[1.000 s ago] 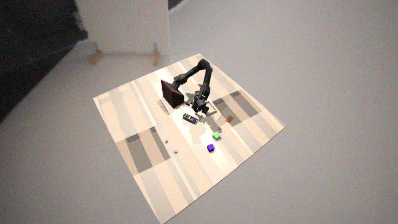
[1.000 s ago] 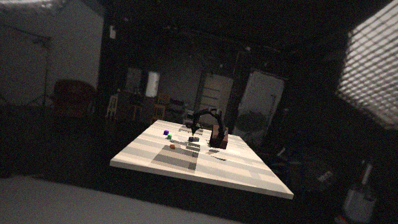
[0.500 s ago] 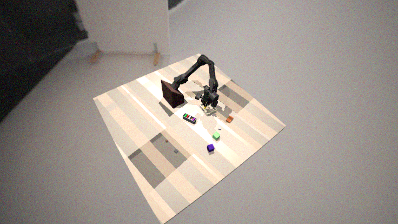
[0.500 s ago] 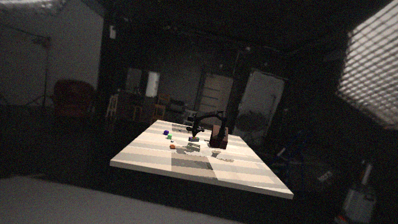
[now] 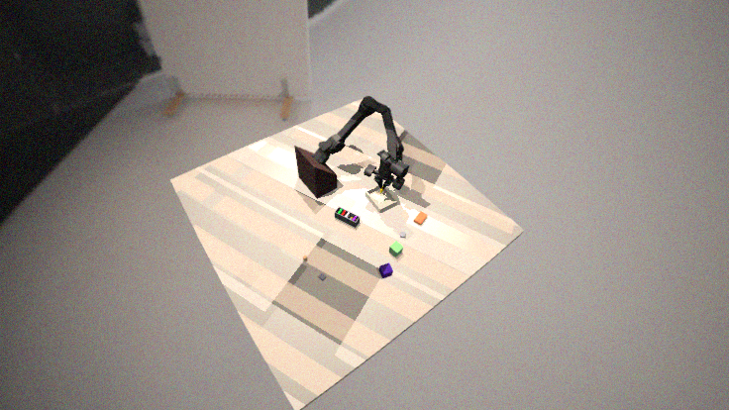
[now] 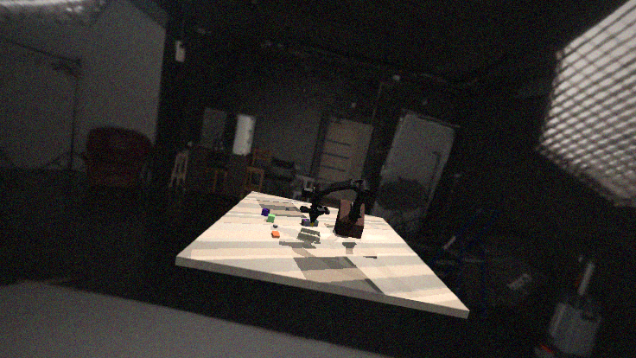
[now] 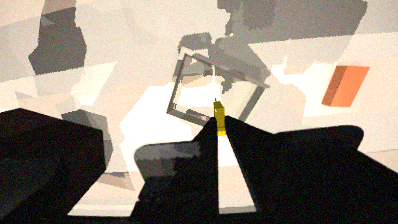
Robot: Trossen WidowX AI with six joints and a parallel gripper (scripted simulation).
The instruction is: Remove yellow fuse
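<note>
Right now the yellow fuse is 1 cm below my gripper tip. Round my gripper tip: white tray (9 cm below); then purple fuse (19 cm to the right, 6 cm below, 3 cm ahead); then red fuse (21 cm to the right, 6 cm below, 3 cm behind).
</note>
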